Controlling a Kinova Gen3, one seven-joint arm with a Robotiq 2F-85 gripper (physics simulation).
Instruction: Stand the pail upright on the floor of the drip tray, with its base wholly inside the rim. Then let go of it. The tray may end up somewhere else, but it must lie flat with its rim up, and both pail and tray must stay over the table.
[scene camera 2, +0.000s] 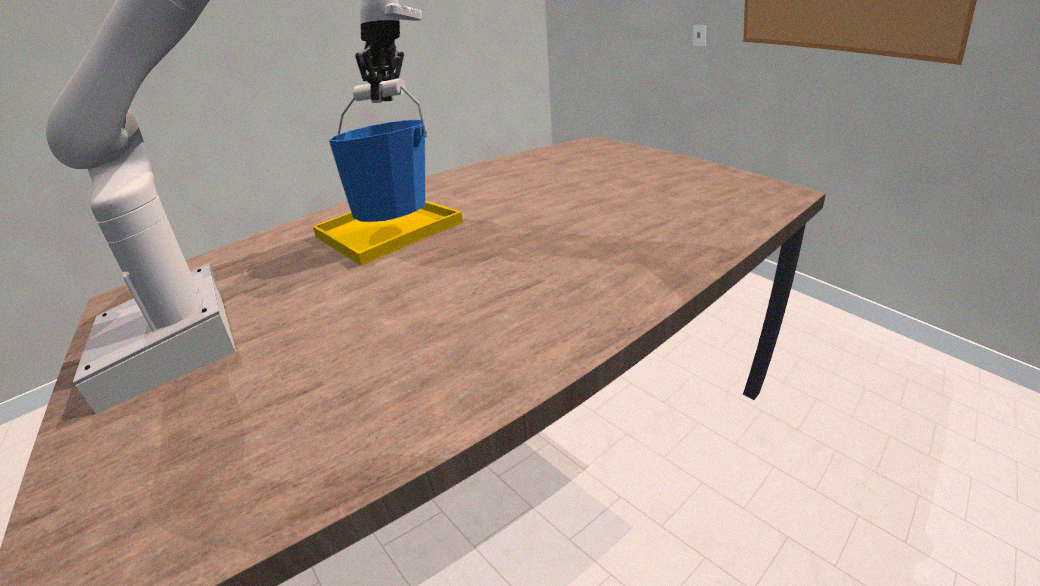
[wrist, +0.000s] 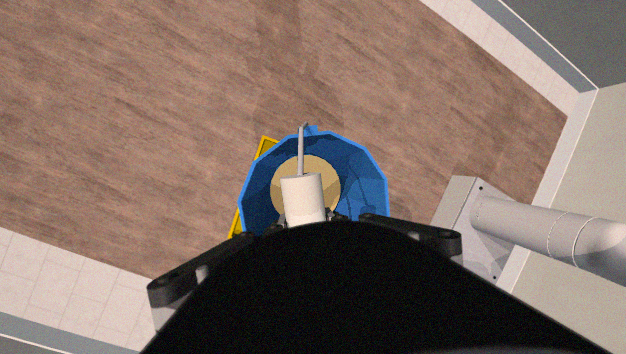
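Seen in the pictures: gripper, fingertip midpoint: (scene camera 2: 382, 101) (wrist: 306, 220); arm's base, origin of the base link: (scene camera 2: 176, 310) (wrist: 483, 213).
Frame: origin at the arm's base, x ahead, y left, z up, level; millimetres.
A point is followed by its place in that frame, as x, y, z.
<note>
The blue pail (scene camera 2: 385, 174) @[422, -5, 82] (wrist: 367, 175) @[398, 12, 123] hangs roughly upright by its wire handle, rim up. My gripper (scene camera 2: 376, 93) @[484, 78, 207] (wrist: 306, 220) @[484, 78, 207] is shut on the handle's white grip (scene camera 2: 361, 92) @[455, 106, 233] (wrist: 302, 195) @[501, 50, 249], above the pail. The yellow drip tray (scene camera 2: 411, 238) @[455, -9, -57] (wrist: 260, 147) @[579, 15, -43] lies flat on the table, rim up, below the pail. In the scene view the pail's base looks a little above the tray floor, with a dark shadow on that floor. The pail hides the tray's far middle part there and most of the tray in the wrist view.
The wooden table (scene camera 2: 509, 327) @[369, -352, -68] (wrist: 150, 125) @[818, 42, -68] reaches well to the right of the tray in the scene view. The robot's base block (scene camera 2: 160, 363) @[-54, -67, -35] (wrist: 455, 200) @[67, -11, -25] stands on the table to the left of the tray in that view. Walls stand behind the table.
</note>
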